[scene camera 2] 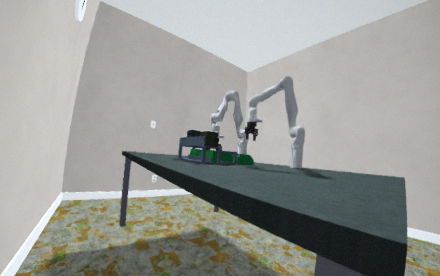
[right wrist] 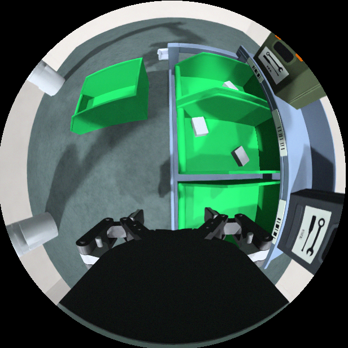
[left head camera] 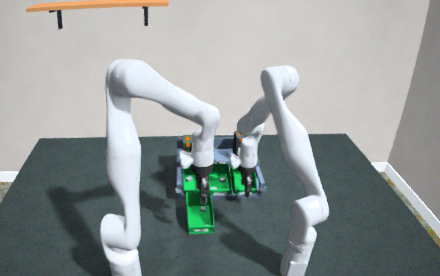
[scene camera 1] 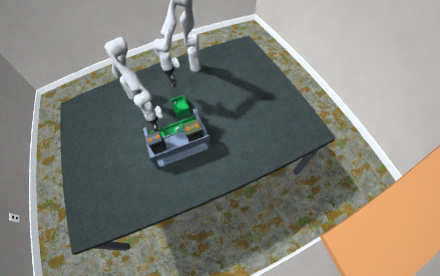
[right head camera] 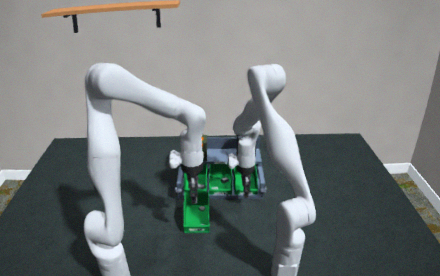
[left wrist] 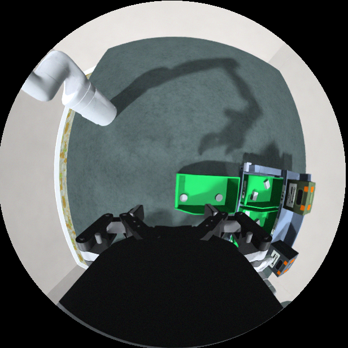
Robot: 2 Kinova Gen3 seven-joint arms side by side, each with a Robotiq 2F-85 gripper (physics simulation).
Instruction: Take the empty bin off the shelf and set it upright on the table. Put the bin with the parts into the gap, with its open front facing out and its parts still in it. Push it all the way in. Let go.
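Seen in the pictures: left gripper, fingertip midpoint: [scene camera 2: 250,140] [left head camera: 201,195] [scene camera 1: 172,82] [right head camera: 193,195]; right gripper, fingertip midpoint: [left head camera: 245,190] [scene camera 1: 156,128] [right head camera: 245,191]; left arm's base, link origin: [scene camera 2: 295,167] [scene camera 1: 196,67]; right arm's base, link origin: [left head camera: 292,270] [scene camera 1: 134,95] [right head camera: 283,273].
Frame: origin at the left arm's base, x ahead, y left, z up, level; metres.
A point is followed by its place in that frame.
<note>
The bin with the parts [left head camera: 200,220] {z 0.003, x 0.332, y -0.282 m} [right head camera: 196,218] {z 0.003, x 0.342, y -0.276 m} [scene camera 1: 181,108] {z 0.003, x 0.354, y -0.273 m} [left wrist: 205,186] stands upright on the table in front of the shelf's left bay in the head views, its labelled end toward the arms. Two small grey parts show inside it in the left wrist view. The empty bin [right head camera: 256,186] {z 0.039, x 0.490, y -0.550 m} [right wrist: 220,197] is in the shelf's right bay in the head views. My left gripper [scene camera 1: 173,84] {z 0.193, x 0.258, y -0.271 m} [scene camera 2: 252,137] {z 0.193, x 0.258, y -0.271 m} [left wrist: 173,211] is open, above the table near the parts bin. My right gripper [scene camera 1: 156,127] {z 0.042, x 0.458, y -0.495 m} [right wrist: 173,215] is open over the front of the empty bin; its fingertips hold nothing.
The blue-grey shelf [scene camera 1: 184,155] {z 0.006, x 0.717, y -0.400 m} [right wrist: 172,145] has two more green bins with parts in its other bays. An olive case [scene camera 1: 193,131] {z 0.197, x 0.698, y -0.299 m} [right wrist: 290,75] and a dark case [scene camera 1: 156,142] {z 0.220, x 0.677, y -0.518 m} [right wrist: 312,230] stand on its upper board, the dark one close to the right gripper.
</note>
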